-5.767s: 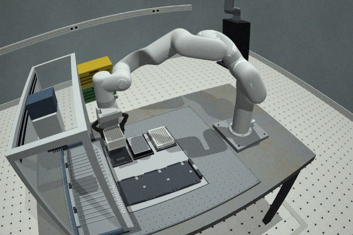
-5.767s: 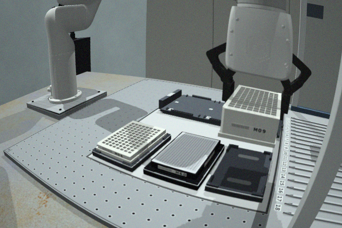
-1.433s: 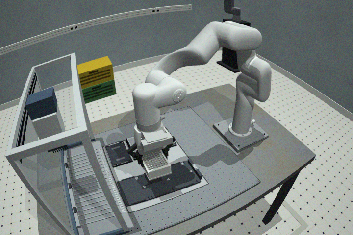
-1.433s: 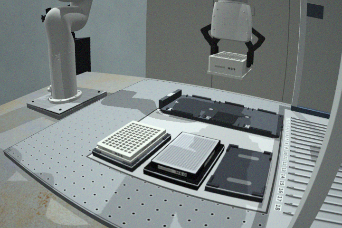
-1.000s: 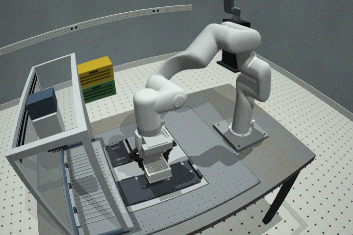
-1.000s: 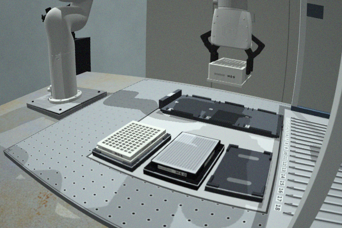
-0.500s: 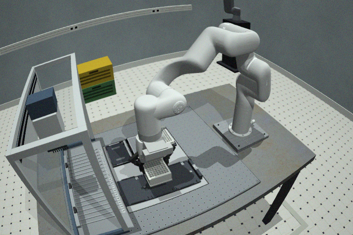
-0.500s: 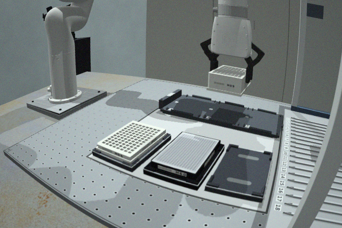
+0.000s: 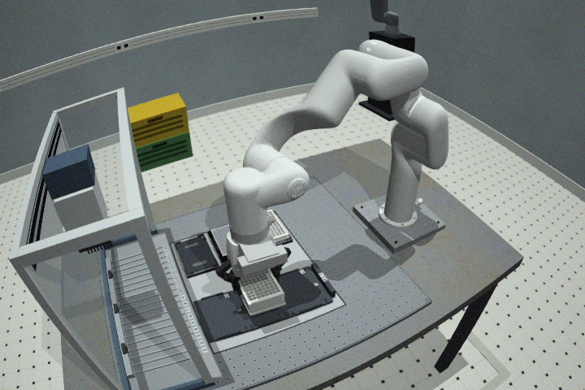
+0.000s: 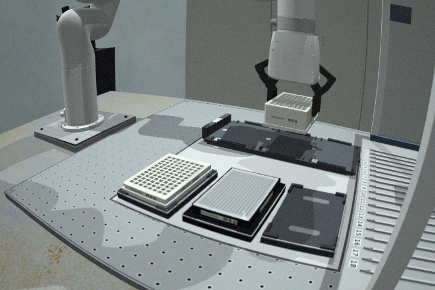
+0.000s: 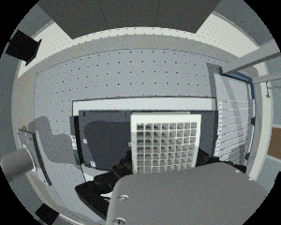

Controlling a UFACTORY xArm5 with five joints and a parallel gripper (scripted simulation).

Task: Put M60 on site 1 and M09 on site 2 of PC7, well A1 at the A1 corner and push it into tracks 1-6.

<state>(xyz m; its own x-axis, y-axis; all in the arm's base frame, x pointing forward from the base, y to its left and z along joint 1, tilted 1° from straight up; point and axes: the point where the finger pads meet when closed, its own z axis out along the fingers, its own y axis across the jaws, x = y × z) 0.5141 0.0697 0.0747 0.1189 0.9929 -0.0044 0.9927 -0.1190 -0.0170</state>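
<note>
My hand is 10 mm past the plate carrier PC7 and 80 mm above it. Also, from my hand: 96-well plate M06 (150 mm behind, 230 mm to the right, 70 mm below); then plate nest S2 (30 mm behind, 240 mm to the right, 90 mm below); then plate nest S3 (70 mm ahead, 240 mm to the right, 90 mm below).
</note>
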